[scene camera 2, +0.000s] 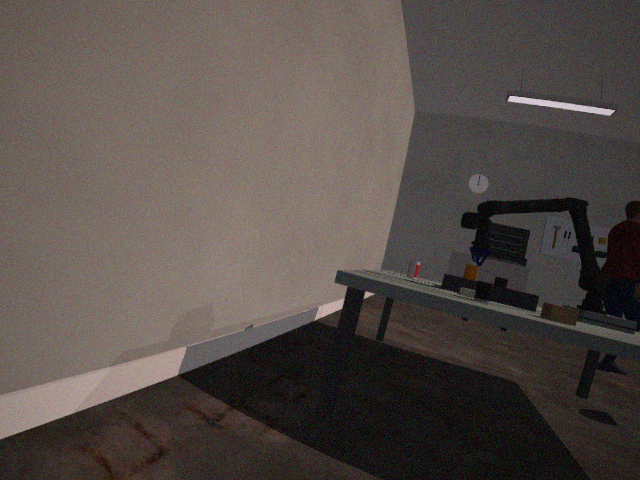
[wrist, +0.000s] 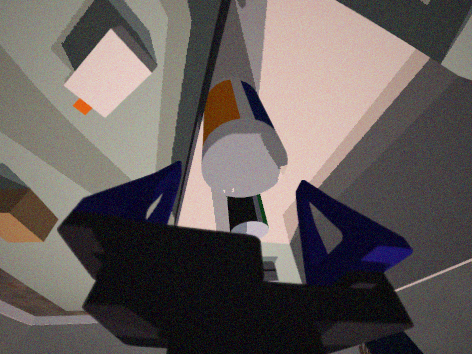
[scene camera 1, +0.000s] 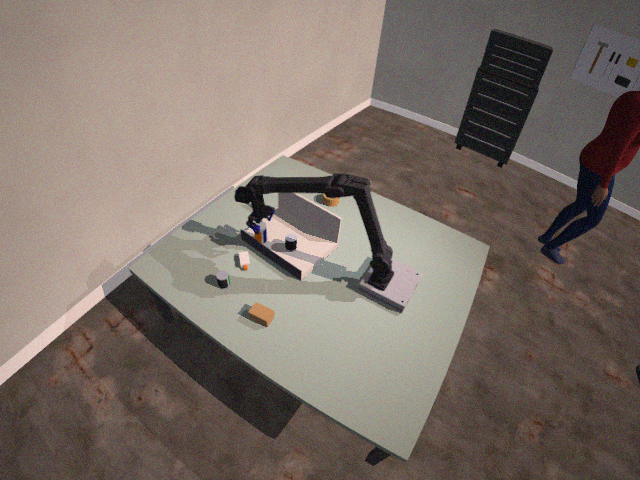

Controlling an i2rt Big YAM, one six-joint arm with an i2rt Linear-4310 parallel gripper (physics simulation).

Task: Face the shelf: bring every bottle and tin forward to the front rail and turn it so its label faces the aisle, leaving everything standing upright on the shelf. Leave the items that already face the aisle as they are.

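Frame: origin at the arm's base, x ahead, y left, z up, level; millimetres.
Seen in the pictures: gripper, between the fingertips: (scene camera 2: 476, 264) (wrist: 241, 177) (scene camera 1: 263, 227); arm's base, origin of its link: (scene camera 2: 591, 311) (scene camera 1: 380, 278).
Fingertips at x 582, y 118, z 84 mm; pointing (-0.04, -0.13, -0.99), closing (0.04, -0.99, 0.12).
Note:
Offsets run from my fingertips to a thing's top centre. "spot": to the spot under its first point.
A tall white-topped bottle with an orange patch and a dark blue patch @[spot: dx -3, dy +26, dz -26 mm] (scene camera 1: 260, 234) (scene camera 2: 470, 272) (wrist: 220, 110) stands upright at the far end of the shelf (scene camera 1: 273, 255) (scene camera 2: 516, 302) (wrist: 310, 65), close to the dark front rail. Its orange side faces the rail. A short black tin with a pale top and green strip @[dx -131, dy -48, dz -30 mm] (scene camera 1: 291, 242) (scene camera 2: 500, 282) (wrist: 242, 212) stands upright nearer the arm base, set back from the rail; its black side shows in scene camera 1. My gripper (scene camera 1: 262, 220) (scene camera 2: 479, 257) (wrist: 241, 177) is open and empty, above the bottle's top. It partly hides the bottle in scene camera 1.
Outside the rail are a white box with an orange part @[dx +9, dy +139, dz -109 mm] (scene camera 1: 244, 259) (wrist: 107, 72), another dark tin with a green strip @[dx +1, dy +296, dz -67 mm] (scene camera 1: 222, 279) and an orange-brown block @[dx -247, dy +331, dz -87 mm] (scene camera 1: 261, 314) (scene camera 2: 559, 313) (wrist: 20, 225). A round orange object @[dx -79, dy -519, dz -87 mm] (scene camera 1: 330, 199) lies behind the shelf's tall back panel. A red white-topped object @[dx +280, dy -271, dz -41 mm] (scene camera 2: 416, 270) stands farther off.

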